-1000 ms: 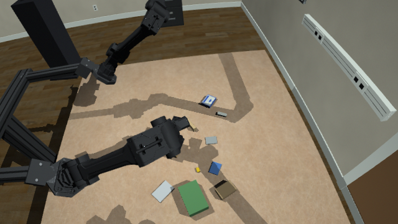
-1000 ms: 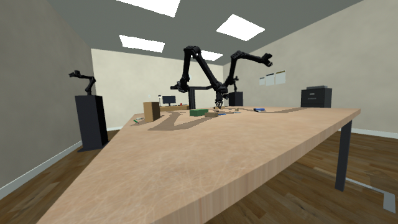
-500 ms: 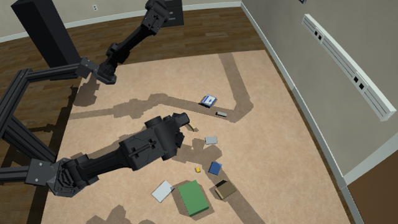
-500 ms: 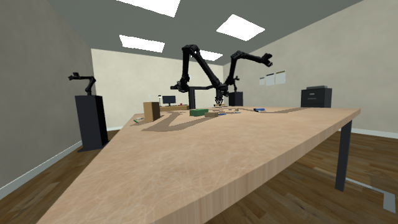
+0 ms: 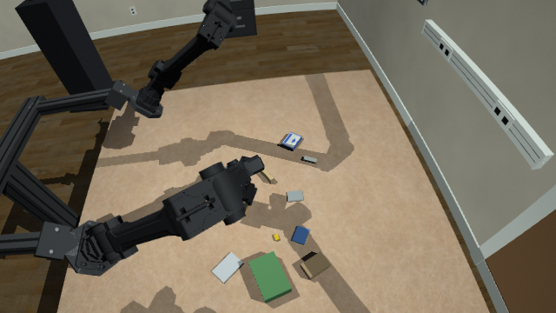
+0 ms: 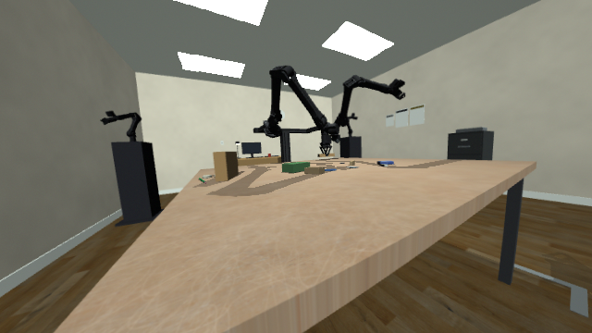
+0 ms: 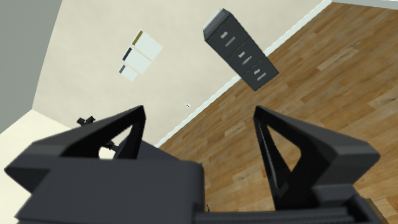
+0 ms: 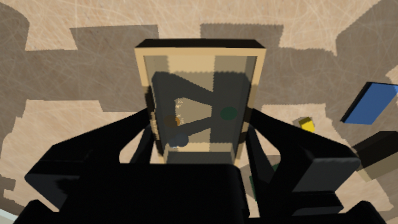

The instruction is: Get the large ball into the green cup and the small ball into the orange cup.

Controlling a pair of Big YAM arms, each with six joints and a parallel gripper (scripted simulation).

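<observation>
The covered wooden puzzle is 10 mm below my right hand. From my right hand the other things lie so: small yellow piece (130 mm ahead, 120 mm to the right, 80 mm below); grey tile (210 mm ahead, 80 mm below, 60 mm to the left); blue tile (220 mm ahead, 110 mm to the right, 80 mm below).
</observation>
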